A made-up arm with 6 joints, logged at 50 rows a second.
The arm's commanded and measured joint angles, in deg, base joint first. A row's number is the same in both.
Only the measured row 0 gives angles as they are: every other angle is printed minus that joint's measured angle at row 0.
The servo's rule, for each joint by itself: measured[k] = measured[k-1] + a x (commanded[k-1-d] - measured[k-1]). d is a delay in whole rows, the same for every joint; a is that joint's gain. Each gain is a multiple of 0.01, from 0.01 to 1. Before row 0 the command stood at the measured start. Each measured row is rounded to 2 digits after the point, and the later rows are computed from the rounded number. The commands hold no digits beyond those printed.
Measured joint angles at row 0: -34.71, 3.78, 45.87, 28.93, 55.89, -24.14
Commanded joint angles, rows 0 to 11: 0.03, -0.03, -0.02, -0.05, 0.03, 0.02; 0.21, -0.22, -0.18, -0.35, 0.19, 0.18; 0.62, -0.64, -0.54, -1.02, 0.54, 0.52; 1.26, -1.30, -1.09, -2.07, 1.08, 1.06; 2.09, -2.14, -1.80, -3.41, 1.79, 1.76; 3.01, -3.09, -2.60, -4.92, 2.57, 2.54; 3.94, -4.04, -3.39, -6.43, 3.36, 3.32; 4.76, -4.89, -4.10, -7.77, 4.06, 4.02; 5.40, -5.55, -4.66, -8.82, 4.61, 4.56; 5.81, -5.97, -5.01, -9.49, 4.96, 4.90; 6.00, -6.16, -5.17, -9.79, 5.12, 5.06; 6.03, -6.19, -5.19, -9.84, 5.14, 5.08
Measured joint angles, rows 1 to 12: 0.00, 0.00, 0.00, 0.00, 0.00, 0.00; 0.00, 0.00, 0.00, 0.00, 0.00, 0.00; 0.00, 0.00, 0.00, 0.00, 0.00, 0.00; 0.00, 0.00, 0.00, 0.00, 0.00, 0.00; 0.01, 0.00, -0.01, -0.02, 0.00, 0.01; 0.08, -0.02, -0.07, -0.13, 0.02, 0.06; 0.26, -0.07, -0.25, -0.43, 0.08, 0.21; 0.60, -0.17, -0.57, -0.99, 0.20, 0.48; 1.11, -0.33, -1.04, -1.81, 0.39, 0.89; 1.76, -0.55, -1.63, -2.87, 0.65, 1.42; 2.50, -0.83, -2.30, -4.08, 0.98, 2.03; 3.27, -1.15, -2.98, -5.33, 1.35, 2.67
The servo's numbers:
d 4
a 0.34 0.08 0.38 0.34 0.12 0.32

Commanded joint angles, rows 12 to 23: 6.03, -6.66, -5.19, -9.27, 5.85, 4.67; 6.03, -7.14, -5.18, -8.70, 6.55, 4.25; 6.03, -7.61, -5.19, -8.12, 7.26, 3.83; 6.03, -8.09, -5.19, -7.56, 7.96, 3.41; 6.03, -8.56, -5.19, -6.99, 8.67, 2.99; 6.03, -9.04, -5.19, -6.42, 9.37, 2.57; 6.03, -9.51, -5.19, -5.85, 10.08, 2.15; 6.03, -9.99, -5.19, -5.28, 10.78, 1.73; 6.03, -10.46, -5.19, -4.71, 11.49, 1.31; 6.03, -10.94, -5.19, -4.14, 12.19, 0.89; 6.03, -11.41, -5.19, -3.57, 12.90, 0.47; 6.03, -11.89, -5.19, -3.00, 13.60, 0.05
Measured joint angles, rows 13 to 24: 3.99, -1.50, -3.62, -6.52, 1.74, 3.27; 4.61, -1.86, -4.15, -7.53, 2.13, 3.79; 5.08, -2.20, -4.54, -8.30, 2.49, 4.20; 5.40, -2.52, -4.79, -8.82, 2.81, 4.48; 5.61, -2.85, -4.94, -8.97, 3.17, 4.54; 5.75, -3.19, -5.03, -8.88, 3.58, 4.45; 5.85, -3.54, -5.09, -8.62, 4.02, 4.25; 5.91, -3.90, -5.13, -8.26, 4.49, 3.98; 5.95, -4.27, -5.15, -7.83, 4.99, 3.66; 5.98, -4.65, -5.17, -7.35, 5.52, 3.31; 6.00, -5.04, -5.18, -6.84, 6.07, 2.94; 6.01, -5.44, -5.18, -6.31, 6.64, 2.55
